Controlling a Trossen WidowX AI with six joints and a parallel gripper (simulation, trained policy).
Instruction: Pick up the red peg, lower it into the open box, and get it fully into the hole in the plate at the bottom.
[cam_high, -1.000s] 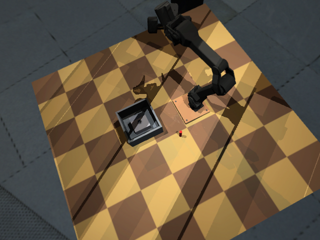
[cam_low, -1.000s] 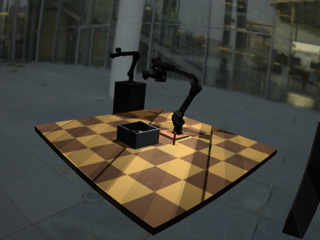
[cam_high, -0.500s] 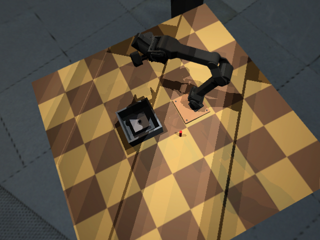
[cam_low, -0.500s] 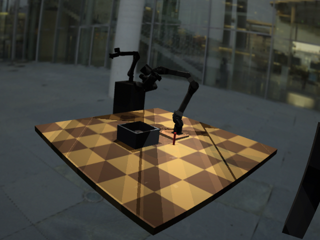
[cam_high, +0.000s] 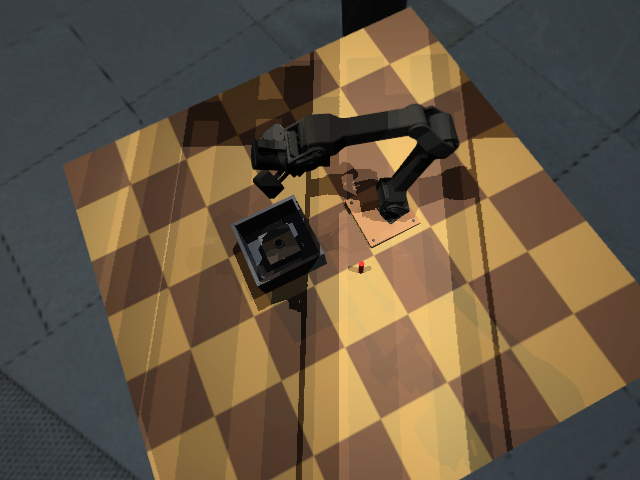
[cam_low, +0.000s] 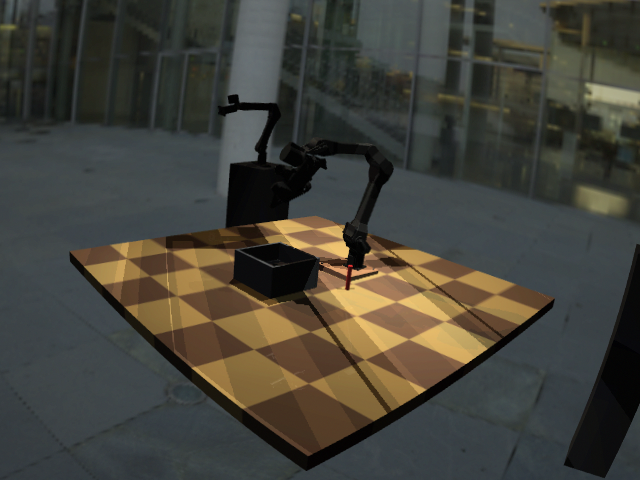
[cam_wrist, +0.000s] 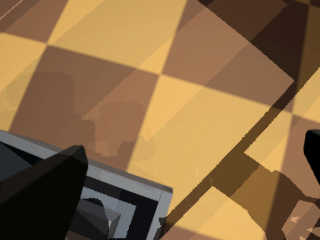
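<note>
The red peg lies 20 mm behind my gripper tip, 290 mm to the left of it and 180 mm below it. The rest, counted from my gripper tip: dark box (120 mm ahead, 100 mm to the left, 190 mm below); grey plate (120 mm ahead, 100 mm to the left, 170 mm below).
</note>
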